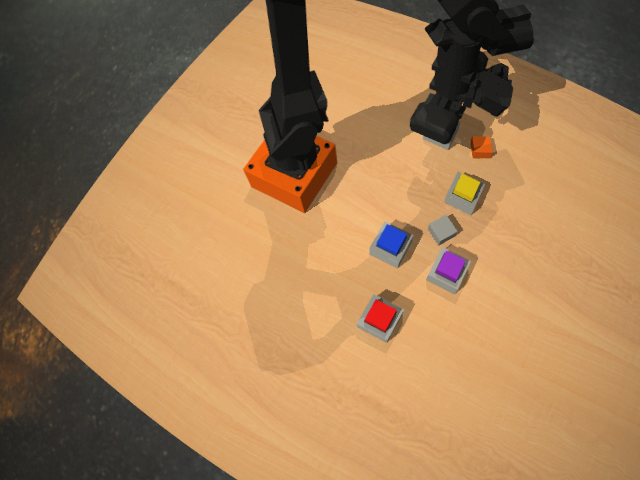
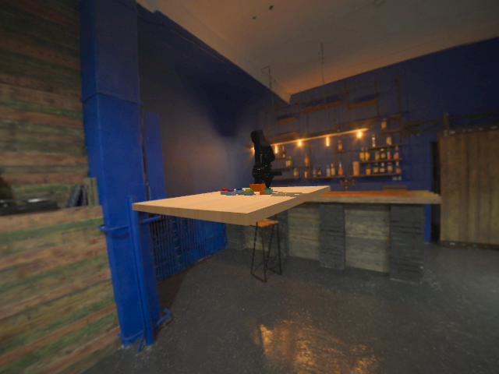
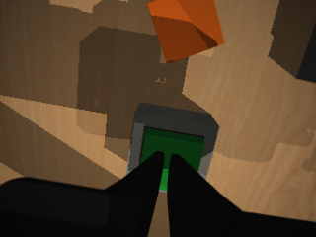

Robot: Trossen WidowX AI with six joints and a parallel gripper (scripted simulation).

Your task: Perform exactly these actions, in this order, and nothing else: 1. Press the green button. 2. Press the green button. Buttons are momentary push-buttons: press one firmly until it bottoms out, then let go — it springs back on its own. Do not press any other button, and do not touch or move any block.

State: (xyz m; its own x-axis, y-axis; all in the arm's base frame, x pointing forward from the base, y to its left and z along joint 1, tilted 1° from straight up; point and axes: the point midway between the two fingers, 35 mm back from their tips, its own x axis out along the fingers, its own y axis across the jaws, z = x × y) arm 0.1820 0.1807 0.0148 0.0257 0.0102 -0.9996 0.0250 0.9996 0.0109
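The green button lies 1 cm below my gripper tip. The rest, counted from my gripper tip: orange block: 7 cm ahead, 2 cm below; then grey block: 7 cm ahead, 17 cm to the right, 2 cm below; then yellow button: 7 cm ahead, 10 cm to the right.
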